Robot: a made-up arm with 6 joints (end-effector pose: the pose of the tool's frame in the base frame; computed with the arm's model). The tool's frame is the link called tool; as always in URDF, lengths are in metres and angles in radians.
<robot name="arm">
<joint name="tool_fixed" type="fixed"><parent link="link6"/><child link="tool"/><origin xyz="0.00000 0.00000 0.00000" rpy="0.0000 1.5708 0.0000"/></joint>
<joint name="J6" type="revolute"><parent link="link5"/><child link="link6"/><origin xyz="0.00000 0.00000 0.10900" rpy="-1.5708 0.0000 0.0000"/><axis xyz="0 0 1"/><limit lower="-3.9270" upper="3.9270" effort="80" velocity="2.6"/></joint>
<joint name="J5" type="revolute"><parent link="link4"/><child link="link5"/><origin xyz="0.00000 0.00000 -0.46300" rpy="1.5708 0.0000 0.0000"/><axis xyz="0 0 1"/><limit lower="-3.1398" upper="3.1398" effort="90" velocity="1.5"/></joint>
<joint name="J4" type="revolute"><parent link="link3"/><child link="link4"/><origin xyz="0.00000 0.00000 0.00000" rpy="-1.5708 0.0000 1.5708"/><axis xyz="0 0 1"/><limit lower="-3.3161" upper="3.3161" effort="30" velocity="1.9"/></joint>
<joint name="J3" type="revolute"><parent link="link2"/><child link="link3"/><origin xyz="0.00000 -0.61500 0.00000" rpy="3.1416 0.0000 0.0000"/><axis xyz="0 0 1"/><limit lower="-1.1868" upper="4.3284" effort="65" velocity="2.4"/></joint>
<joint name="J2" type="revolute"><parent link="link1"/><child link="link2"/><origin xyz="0.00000 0.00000 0.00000" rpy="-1.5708 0.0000 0.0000"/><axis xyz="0 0 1"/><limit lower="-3.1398" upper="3.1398" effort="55" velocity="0.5"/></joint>
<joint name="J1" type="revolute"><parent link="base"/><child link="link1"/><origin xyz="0.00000 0.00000 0.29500" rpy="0.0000 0.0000 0.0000"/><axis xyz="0 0 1"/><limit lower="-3.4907" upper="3.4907" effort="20" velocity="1.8"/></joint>
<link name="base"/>
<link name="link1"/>
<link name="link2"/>
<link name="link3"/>
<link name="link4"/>
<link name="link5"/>
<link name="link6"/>
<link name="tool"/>
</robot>
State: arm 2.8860 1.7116 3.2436 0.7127 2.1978 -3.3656
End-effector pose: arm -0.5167 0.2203 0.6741 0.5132 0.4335 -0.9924
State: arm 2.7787 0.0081 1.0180 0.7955 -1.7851 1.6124
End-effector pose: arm -0.1462 0.1371 1.3435 -1.8441 -1.6399 1.5617
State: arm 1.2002 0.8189 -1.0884 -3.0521 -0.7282 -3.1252
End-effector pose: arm 0.0028 0.3069 0.2812 -0.7434 1.0143 1.1511
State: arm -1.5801 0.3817 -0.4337 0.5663 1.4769 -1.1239
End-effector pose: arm -0.0975 -0.5882 0.5688 0.3804 -0.7670 -0.6748
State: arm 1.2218 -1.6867 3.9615 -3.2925 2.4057 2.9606
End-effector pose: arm -0.1794 -0.1778 -0.0376 -1.6062 2.5692 0.0004
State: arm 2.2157 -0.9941 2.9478 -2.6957 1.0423 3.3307
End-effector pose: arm 0.4454 -0.7558 0.3308 2.5030 -0.7524 0.0527
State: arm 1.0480 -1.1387 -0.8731 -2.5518 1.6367 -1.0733
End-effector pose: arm -0.1263 -0.0378 0.6156 -2.7686 0.2589 1.4521
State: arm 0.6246 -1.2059 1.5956 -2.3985 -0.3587 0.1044
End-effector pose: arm -0.8471 -0.5117 0.7384 -0.3001 1.0700 -2.5860
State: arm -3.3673 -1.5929 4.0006 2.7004 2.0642 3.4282
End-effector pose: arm 0.2002 -0.1471 0.0227 2.4687 -0.6652 -0.6532
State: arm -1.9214 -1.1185 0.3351 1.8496 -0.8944 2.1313
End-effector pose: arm 0.2353 0.5561 1.0359 -0.2186 -2.1715 0.7460
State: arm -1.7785 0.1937 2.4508 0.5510 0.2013 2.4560
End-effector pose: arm -0.0457 0.2336 1.2205 0.6305 -0.4798 1.2479
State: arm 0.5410 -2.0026 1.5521 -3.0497 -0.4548 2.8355
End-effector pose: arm -0.9016 -0.4151 -0.1391 -0.4468 2.2192 0.0537
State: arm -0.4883 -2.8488 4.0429 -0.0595 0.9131 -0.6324
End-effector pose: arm 0.1310 -0.1928 -0.0345 0.1928 -1.5494 0.0881
